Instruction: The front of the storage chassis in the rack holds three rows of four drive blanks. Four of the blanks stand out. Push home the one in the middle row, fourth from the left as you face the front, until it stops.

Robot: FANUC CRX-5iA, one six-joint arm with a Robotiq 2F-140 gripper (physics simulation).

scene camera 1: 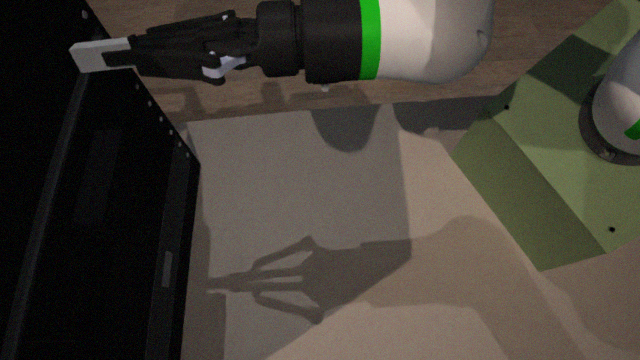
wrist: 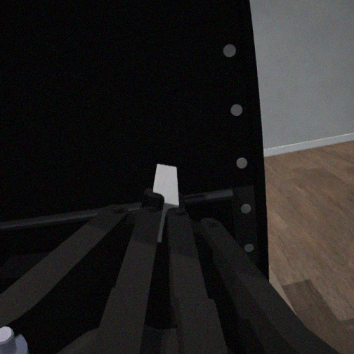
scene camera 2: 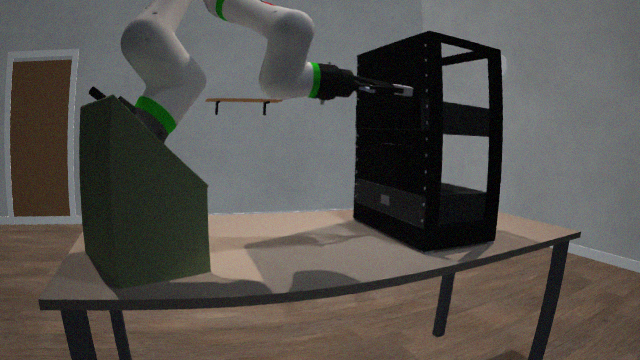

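Pixels of known places: gripper, fingertip midpoint: (scene camera 1: pixel 78 58) (scene camera 2: pixel 411 91); arm's base at its link origin: (scene camera 2: pixel 136 141).
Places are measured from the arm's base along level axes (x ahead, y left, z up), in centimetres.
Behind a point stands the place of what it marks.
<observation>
My gripper (scene camera 1: pixel 100 56) @(x 73.8, y 3.1, z 15.1 cm) (scene camera 2: pixel 404 90) @(x 73.8, y 3.1, z 15.1 cm) (wrist: pixel 163 180) is shut and empty, its pale fingertips together and pointing at the rack (scene camera 2: pixel 432 150) @(x 76.0, y -5.3, z -1.1 cm). In the wrist view the tips overlap a thin grey horizontal edge, and their ends reach above it. This edge looks like the upper front edge of the storage chassis (scene camera 2: pixel 466 119) @(x 90.9, y -1.9, z 8.6 cm) (wrist: pixel 244 225). The tips are near the right side of the rack front; whether they touch anything I cannot tell. The chassis front is almost black. The drive blanks, their rows and the ones that stand out cannot be made out.
A lower dark unit (scene camera 2: pixel 405 204) @(x 75.0, y 6.6, z -17.5 cm) with a grey label (scene camera 1: pixel 167 269) @(x 74.6, y 19.9, z -18.3 cm) (scene camera 2: pixel 385 199) @(x 74.6, y 19.5, z -18.0 cm) sits near the rack's bottom. The rack's right post, with round pale screws (wrist: pixel 236 110), runs beside the fingers. The table (scene camera 1: pixel 300 190) @(x 52.6, y 0.6, z -29.7 cm) (scene camera 2: pixel 230 225) @(x 27.9, y 40.9, z -29.7 cm) carries the rack and the green robot pedestal (scene camera 1: pixel 565 150) @(x 7.9, y 2.4, z -6.4 cm) (scene camera 2: pixel 150 215) @(x 5.4, y -15.9, z -14.8 cm).
</observation>
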